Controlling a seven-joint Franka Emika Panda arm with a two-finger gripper.
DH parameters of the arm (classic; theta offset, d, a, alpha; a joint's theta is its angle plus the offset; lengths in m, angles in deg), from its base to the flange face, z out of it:
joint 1: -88.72 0.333 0 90
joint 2: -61.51 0 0 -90
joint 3: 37.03 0.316 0.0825 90
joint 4: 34.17 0 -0.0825 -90
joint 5: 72.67 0.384 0 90
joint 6: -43.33 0 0.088 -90
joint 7: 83.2 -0.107 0 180
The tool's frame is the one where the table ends.
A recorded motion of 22 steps. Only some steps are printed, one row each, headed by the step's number.
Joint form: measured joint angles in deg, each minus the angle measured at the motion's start. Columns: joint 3, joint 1, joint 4, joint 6, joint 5, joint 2, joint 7.
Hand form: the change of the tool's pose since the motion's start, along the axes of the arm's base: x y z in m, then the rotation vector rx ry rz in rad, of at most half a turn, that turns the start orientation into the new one. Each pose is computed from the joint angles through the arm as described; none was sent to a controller.
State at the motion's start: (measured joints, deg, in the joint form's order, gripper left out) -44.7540 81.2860 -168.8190 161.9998 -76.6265 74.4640 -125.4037
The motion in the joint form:
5: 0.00 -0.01 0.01 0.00 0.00 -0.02 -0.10
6: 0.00 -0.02 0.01 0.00 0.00 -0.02 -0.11
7: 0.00 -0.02 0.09 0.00 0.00 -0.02 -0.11
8: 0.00 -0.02 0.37 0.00 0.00 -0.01 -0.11
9: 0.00 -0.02 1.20 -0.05 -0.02 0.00 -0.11
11: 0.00 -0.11 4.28 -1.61 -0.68 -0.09 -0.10
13: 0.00 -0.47 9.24 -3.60 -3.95 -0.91 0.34
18: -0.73 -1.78 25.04 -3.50 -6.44 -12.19 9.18
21: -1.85 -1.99 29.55 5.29 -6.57 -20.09 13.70
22: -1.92 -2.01 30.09 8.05 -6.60 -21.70 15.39
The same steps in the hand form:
5: 0.0000 -0.0001 -0.0001 -0.0001 0.0002 -0.0019
6: 0.0000 -0.0002 -0.0001 -0.0001 0.0001 -0.0023
7: 0.0003 -0.0003 0.0006 -0.0005 -0.0012 -0.0023
8: 0.0015 -0.0006 0.0028 -0.0018 -0.0061 -0.0025
9: 0.0046 -0.0017 0.0094 -0.0056 -0.0193 -0.0027
11: 0.0129 -0.0063 0.0312 -0.0230 -0.0407 -0.0010
13: 0.0257 -0.0177 0.0622 -0.0856 -0.0630 0.0211
18: 0.0929 -0.0577 0.0928 -0.1741 -0.1052 0.1512
21: 0.1362 -0.0784 0.0668 -0.2264 -0.1757 0.2305
22: 0.1456 -0.0805 0.0595 -0.2414 -0.1978 0.2660

